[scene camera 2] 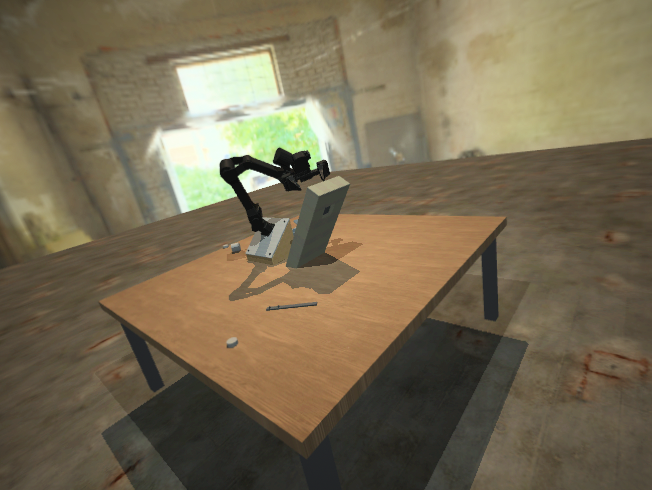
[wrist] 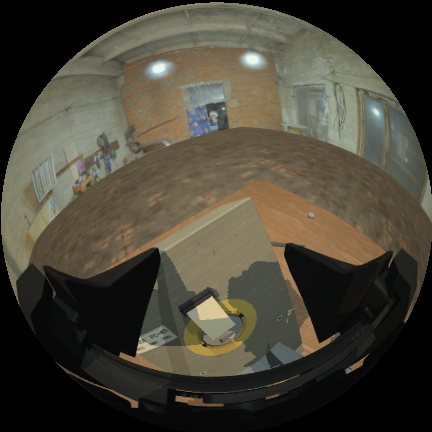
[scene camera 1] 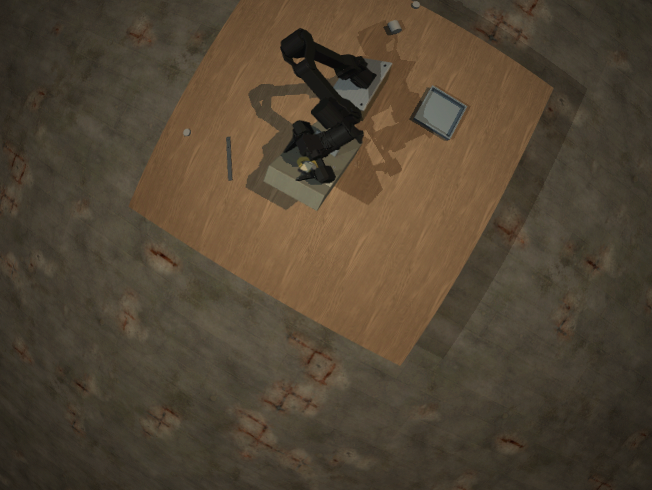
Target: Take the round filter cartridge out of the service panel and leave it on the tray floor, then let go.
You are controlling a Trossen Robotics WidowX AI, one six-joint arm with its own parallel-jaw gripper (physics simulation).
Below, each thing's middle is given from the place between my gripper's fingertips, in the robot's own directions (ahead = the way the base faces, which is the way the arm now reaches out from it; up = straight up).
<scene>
The latch tab [wrist: 202,308] lies 2 cm behind my hand, 3 cm to the left of it and 4 cm below it. Also, from my hand: grey tray [scene camera 1: 439,112] 47 cm behind, 29 cm to the left, 33 cm below.
</scene>
